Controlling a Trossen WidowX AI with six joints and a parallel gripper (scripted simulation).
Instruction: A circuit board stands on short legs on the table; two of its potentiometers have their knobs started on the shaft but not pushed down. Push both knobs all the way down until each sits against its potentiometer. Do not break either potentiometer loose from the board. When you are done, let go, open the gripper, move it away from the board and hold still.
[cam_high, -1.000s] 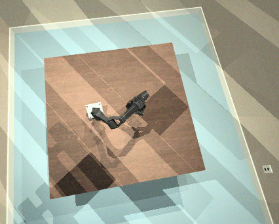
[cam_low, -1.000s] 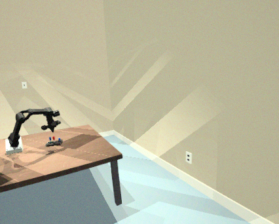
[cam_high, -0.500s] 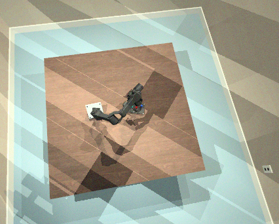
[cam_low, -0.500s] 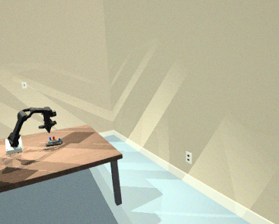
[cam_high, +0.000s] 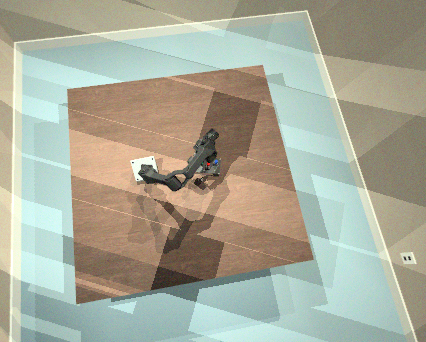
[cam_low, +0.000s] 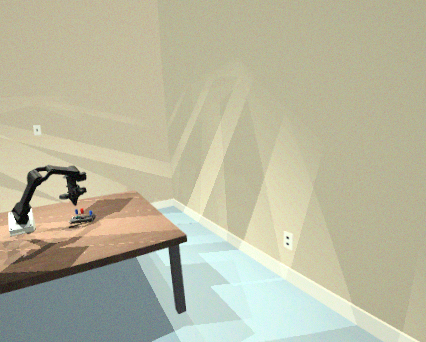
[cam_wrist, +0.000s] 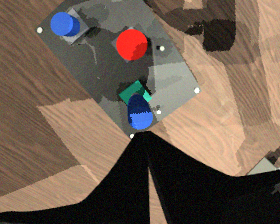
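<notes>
Now: the blue knob 50 mm below my gripper tip. From my gripper tip the other things lie so: red knob 40 mm ahead, 30 mm to the right, 40 mm below.
</notes>
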